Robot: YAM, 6 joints.
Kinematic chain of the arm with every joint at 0, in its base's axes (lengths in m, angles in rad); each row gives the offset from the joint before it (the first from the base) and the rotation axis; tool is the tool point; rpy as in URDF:
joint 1: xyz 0 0 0.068 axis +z
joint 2: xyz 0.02 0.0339 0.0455 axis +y
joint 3: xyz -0.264 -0.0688 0 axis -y
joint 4: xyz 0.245 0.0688 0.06 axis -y
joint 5: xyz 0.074 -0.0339 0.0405 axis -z
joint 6: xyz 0.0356 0 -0.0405 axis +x
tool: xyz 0 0 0 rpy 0 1.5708 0
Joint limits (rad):
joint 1: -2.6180..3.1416
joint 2: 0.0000..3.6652
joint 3: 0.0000..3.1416
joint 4: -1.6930..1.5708
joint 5: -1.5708..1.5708
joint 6: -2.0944..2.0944
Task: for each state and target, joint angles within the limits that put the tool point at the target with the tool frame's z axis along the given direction. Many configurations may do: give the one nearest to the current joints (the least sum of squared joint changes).
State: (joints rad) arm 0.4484 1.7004 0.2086 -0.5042 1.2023 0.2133
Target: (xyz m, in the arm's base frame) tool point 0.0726 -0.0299 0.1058 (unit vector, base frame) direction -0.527 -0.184 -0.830
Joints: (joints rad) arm -0.2502 1.2620 0.3082 -1.1277 0.3138 0.2133
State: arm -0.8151 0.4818 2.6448 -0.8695 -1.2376 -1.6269
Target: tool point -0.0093 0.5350 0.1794 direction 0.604 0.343 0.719
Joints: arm -1.5119 0.0021 3.0161 -1.0397 -0.6730 -1.6269
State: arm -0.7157 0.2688 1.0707 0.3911 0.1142 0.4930
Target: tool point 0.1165 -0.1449 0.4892 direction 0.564 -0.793 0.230
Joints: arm -0.8801 0.9509 1.2782 -0.0945 0.0705 0.4930
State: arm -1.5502 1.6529 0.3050 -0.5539 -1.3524 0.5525
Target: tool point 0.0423 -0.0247 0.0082 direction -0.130 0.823 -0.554
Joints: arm -0.8552 2.2450 0.2140 -0.4455 -0.4573 0.5525
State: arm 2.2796 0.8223 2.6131 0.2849 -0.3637 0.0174
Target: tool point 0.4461 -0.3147 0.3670 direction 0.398 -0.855 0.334
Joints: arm 2.5595 0.3582 2.7611 0.3444 -0.5180 0.0174
